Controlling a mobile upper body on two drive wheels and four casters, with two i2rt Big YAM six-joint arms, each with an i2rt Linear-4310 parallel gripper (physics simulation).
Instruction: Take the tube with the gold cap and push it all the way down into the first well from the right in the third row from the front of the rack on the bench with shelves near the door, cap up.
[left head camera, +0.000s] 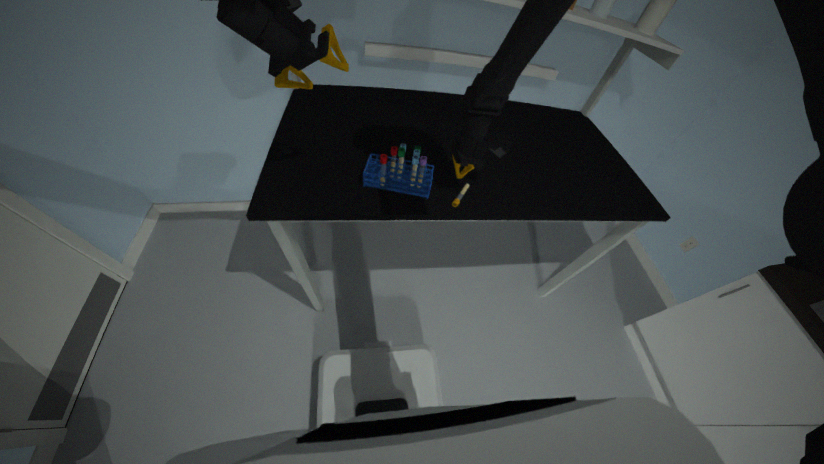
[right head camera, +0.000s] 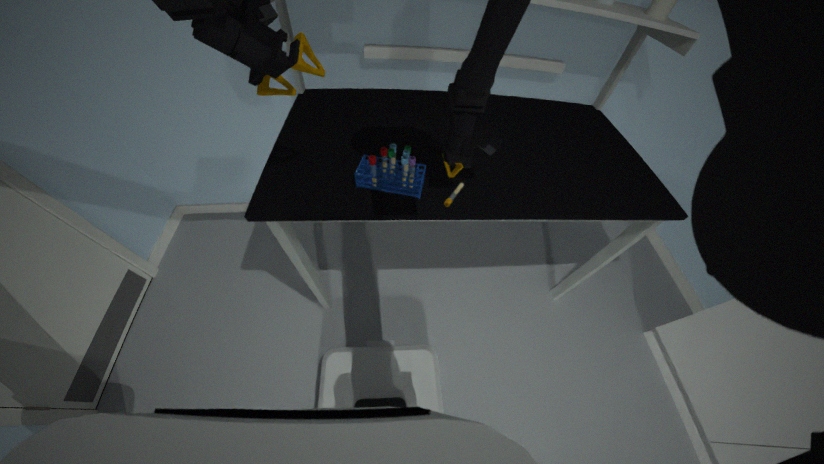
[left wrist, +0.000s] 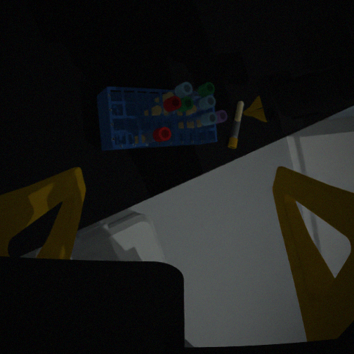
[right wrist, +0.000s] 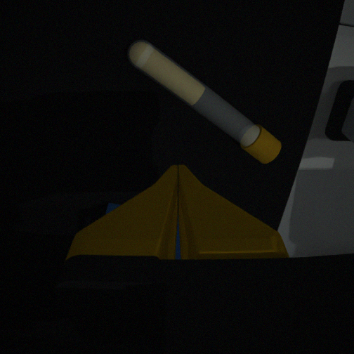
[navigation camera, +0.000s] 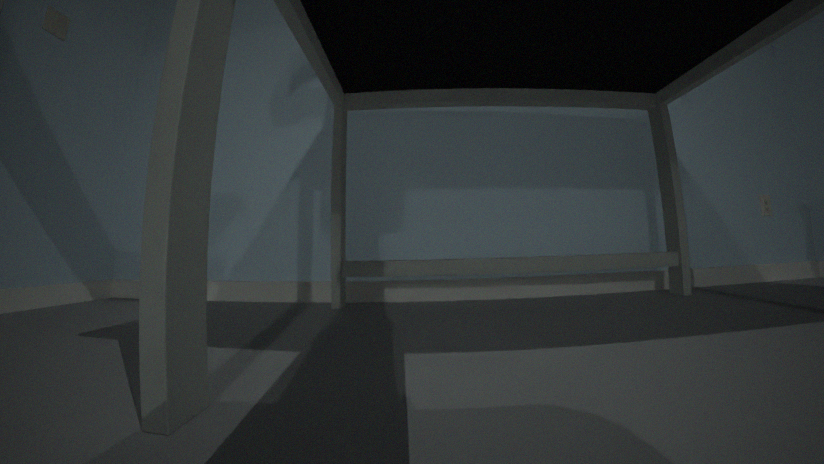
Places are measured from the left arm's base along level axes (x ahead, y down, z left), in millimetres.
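Where they show: left gripper, fingertip midpoint: (left head camera: 329, 78) (right head camera: 309, 83); right gripper, fingertip midpoint: (left head camera: 458, 178) (right head camera: 450, 177).
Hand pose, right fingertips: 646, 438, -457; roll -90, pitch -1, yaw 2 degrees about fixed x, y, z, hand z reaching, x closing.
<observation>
After its pixels a point has its place, as x, y, z.
The gold-capped tube (left head camera: 461, 194) @[619, 480, -471] (right head camera: 453, 194) @[615, 479, -467] (left wrist: 236, 125) (right wrist: 200, 99) lies on its side on the black bench top, right of the rack, its cap toward the front edge. My right gripper (left head camera: 462, 175) @[646, 438, -457] (right head camera: 453, 174) @[646, 438, -457] (left wrist: 244, 112) (right wrist: 177, 175) is shut with nothing between its fingers, just behind the tube and apart from it. The blue rack (left head camera: 396, 188) @[647, 489, -274] (right head camera: 387, 189) @[637, 482, -271] (left wrist: 105, 120) stands upright and holds several tubes with red, green, light blue and purple caps. My left gripper (left head camera: 324, 79) @[642, 168, -111] (right head camera: 305, 84) @[642, 168, -111] (left wrist: 178, 177) is open and empty, high over the bench's back left corner.
The black bench (left head camera: 553, 195) @[642, 496, -829] (right head camera: 565, 195) @[635, 496, -866] has white legs and stands before a blue wall. A shelf (left head camera: 611, 25) @[1019, 39, -987] (right head camera: 622, 14) @[1008, 40, -1009] is at the back right. White cabinets (left head camera: 732, 351) @[16, 838, -1852] (right head camera: 743, 368) @[10, 922, -1852] stand at the right. In the navigation camera a bench leg (navigation camera: 172, 230) @[589, 1165, 73] stands near at the left.
</observation>
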